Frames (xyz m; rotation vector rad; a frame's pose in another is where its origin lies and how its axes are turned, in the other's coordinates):
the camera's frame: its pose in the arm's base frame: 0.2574 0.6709 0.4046 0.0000 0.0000 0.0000
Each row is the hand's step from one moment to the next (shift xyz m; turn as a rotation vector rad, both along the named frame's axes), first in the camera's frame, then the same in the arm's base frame.
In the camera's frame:
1: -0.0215 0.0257 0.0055 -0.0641 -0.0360 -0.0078
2: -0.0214 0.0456 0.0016 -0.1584 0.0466 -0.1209
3: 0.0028 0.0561 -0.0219 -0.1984 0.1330 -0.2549
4: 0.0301 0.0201 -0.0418 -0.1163 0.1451 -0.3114
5: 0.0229 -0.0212 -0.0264 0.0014 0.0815 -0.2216
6: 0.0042 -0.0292 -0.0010 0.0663 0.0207 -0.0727
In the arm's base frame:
1: -0.0215 0.0257 0.0055 -0.0641 -0.0360 -0.0078
2: -0.0214 0.0456 0.0016 -0.1584 0.0466 -0.1209
3: 0.0028 0.0561 -0.0219 -0.1984 0.1330 -0.2549
4: 0.0301 0.0201 -0.0418 -0.1163 0.1451 -0.3114
5: 0.0229 -0.0212 -0.0264 0.0014 0.0815 -0.2216
6: 0.0042 -0.0292 -0.0010 0.0663 0.0207 -0.0727

